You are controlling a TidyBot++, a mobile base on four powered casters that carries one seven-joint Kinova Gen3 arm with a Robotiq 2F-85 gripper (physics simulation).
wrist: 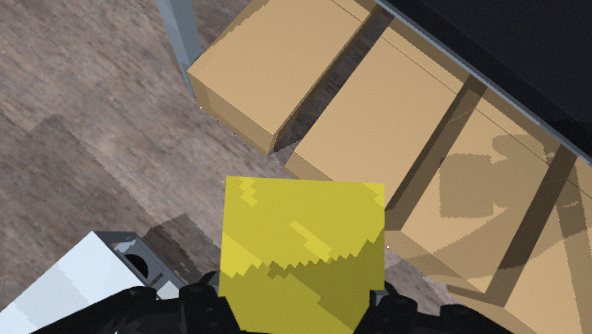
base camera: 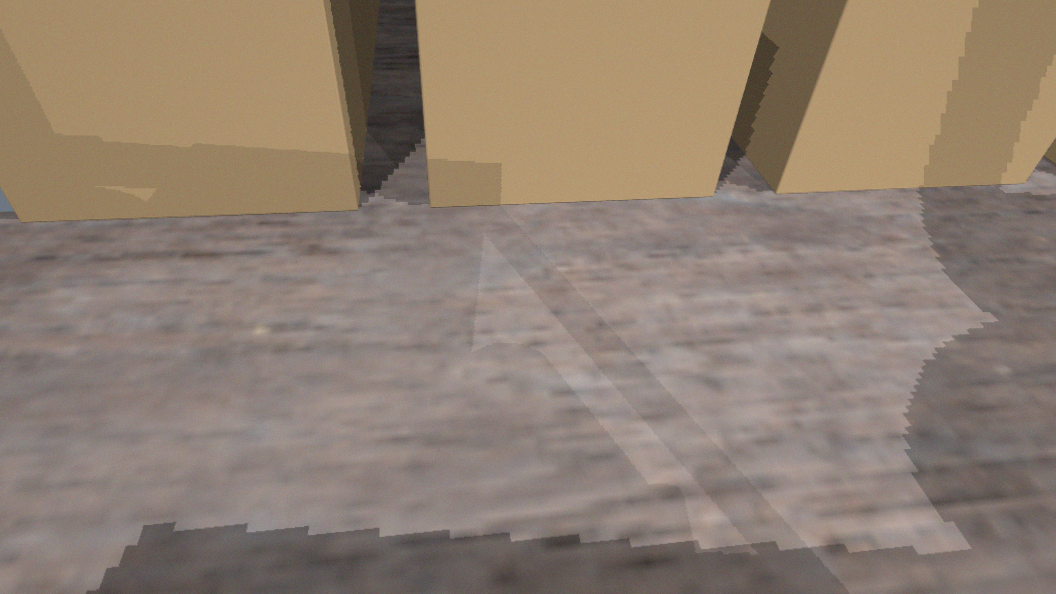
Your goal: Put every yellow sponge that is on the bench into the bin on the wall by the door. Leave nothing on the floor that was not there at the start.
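Observation:
A yellow sponge fills the lower middle of the wrist view. My gripper is shut on it, with one black finger at each side. The sponge is held up in the air, above the floor and beside the row of boxes. Part of the dark bench top shows at the upper right of the wrist view. The bin and the door do not show in either view.
Several cardboard boxes stand in a row on the wood floor, partly under the bench edge. A grey-blue leg stands beside the end box. My white base shows at the lower left.

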